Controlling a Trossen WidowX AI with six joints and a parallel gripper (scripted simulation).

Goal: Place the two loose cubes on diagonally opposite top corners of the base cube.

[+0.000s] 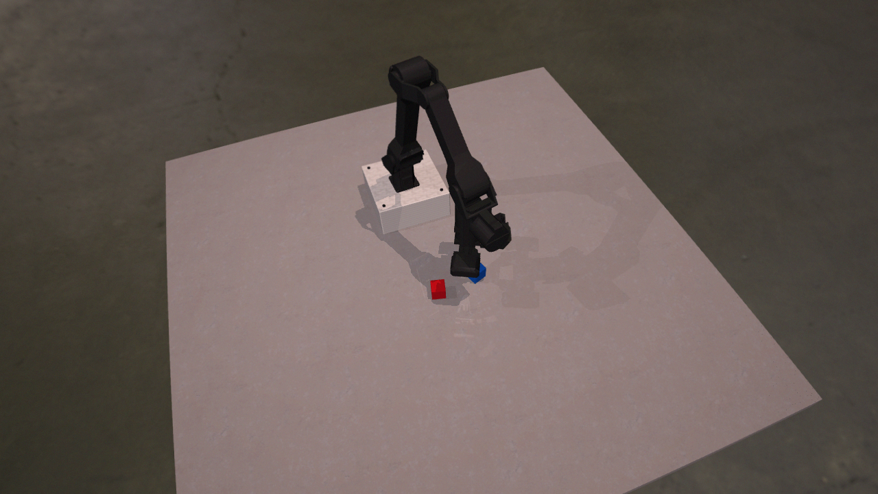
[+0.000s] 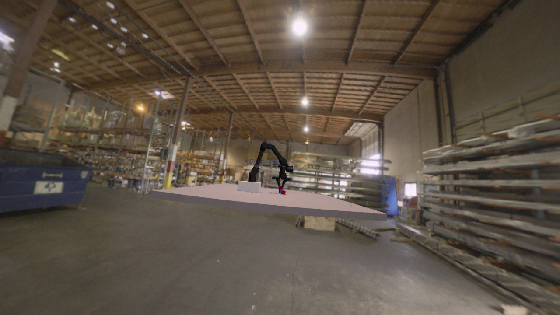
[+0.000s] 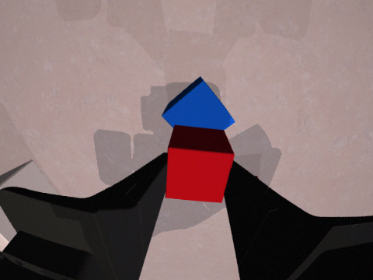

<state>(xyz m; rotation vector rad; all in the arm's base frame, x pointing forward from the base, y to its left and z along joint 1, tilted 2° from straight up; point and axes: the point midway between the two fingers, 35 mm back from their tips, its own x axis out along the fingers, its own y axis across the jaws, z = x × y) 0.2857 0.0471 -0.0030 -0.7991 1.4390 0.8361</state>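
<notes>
Right now the red cube is right at my gripper tip. Round my gripper tip: blue cube: 4 cm below, 2 cm to the left, 1 cm ahead.
</notes>
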